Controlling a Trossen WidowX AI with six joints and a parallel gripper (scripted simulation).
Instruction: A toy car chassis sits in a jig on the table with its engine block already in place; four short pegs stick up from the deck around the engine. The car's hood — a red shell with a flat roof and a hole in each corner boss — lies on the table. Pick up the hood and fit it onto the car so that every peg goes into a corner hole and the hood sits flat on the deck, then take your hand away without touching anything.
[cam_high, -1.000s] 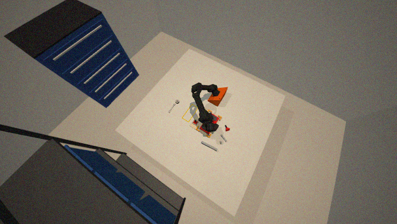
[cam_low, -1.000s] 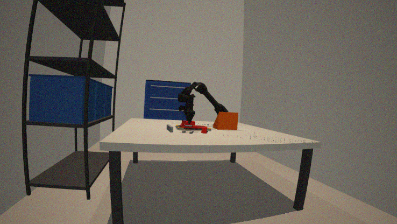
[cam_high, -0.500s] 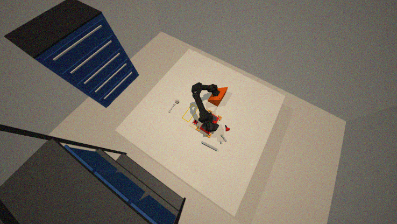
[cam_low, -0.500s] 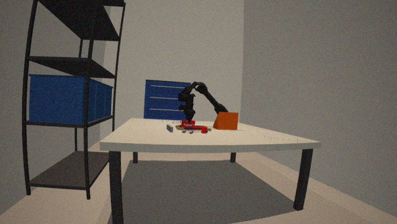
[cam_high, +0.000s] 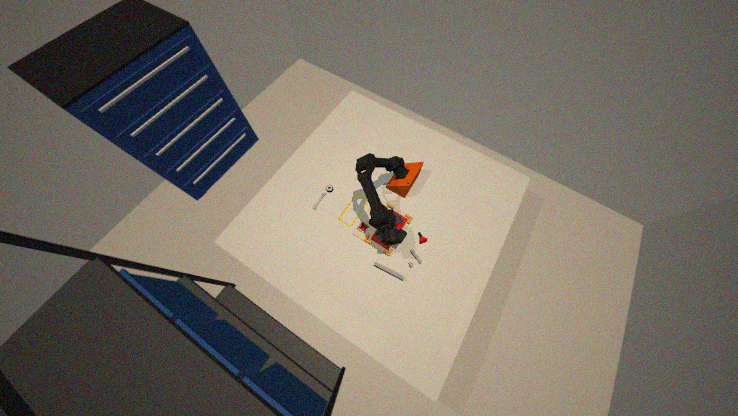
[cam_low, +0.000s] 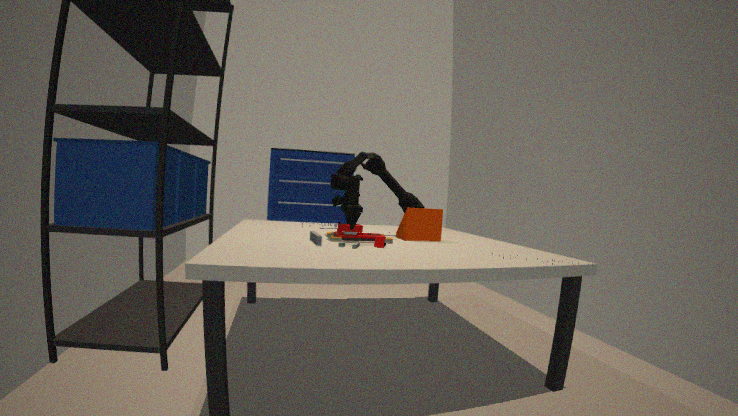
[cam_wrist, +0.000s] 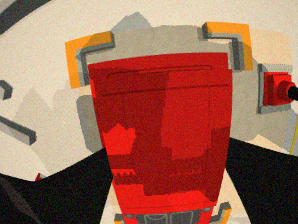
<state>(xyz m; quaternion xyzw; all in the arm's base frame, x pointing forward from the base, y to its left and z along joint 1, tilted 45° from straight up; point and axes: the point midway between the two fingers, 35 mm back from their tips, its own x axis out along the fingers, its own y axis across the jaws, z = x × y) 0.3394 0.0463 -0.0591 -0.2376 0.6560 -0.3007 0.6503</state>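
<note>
My gripper tip is 20 mm above the grey engine block. Also, from my gripper tip: red hood: 10 mm above; wrench-like tool: 420 mm to the right, 40 mm below.
</note>
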